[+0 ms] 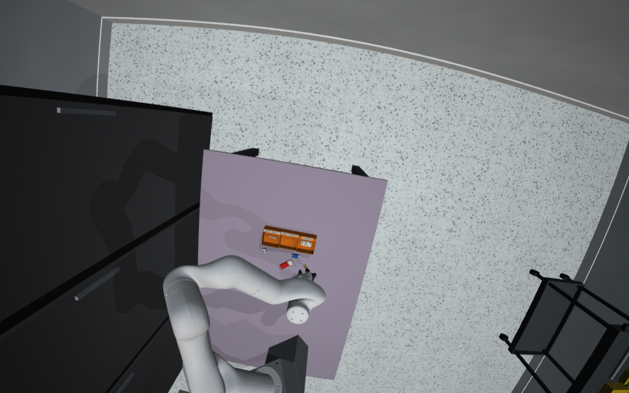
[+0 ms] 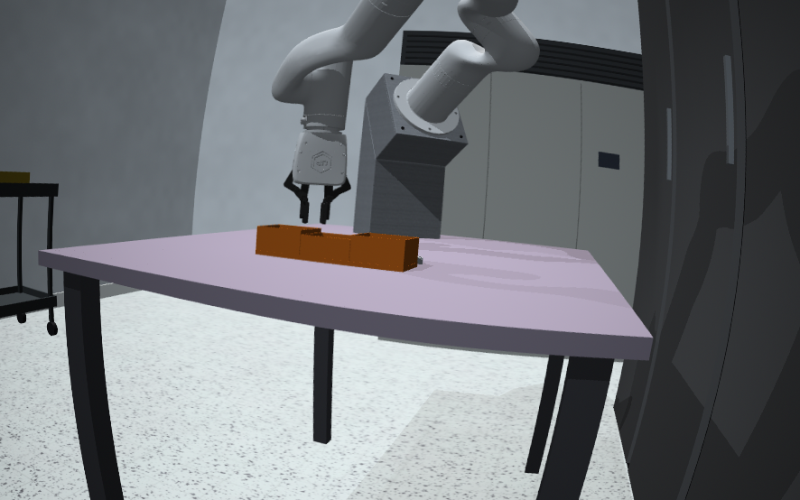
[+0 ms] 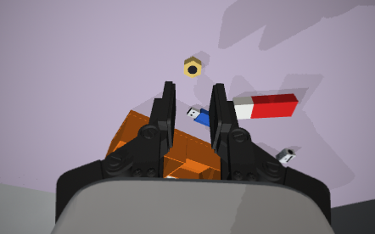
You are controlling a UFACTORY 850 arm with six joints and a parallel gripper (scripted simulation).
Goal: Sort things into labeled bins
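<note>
My hand is 6 cm above the brass nut. From my hand the other things lie so: red-and-white block (8 cm to the left, 6 cm below, 4 cm behind); then white domino (11 cm ahead, 7 cm to the left, 6 cm below); then blue USB stick (7 cm to the left, 6 cm below, 2 cm ahead).
</note>
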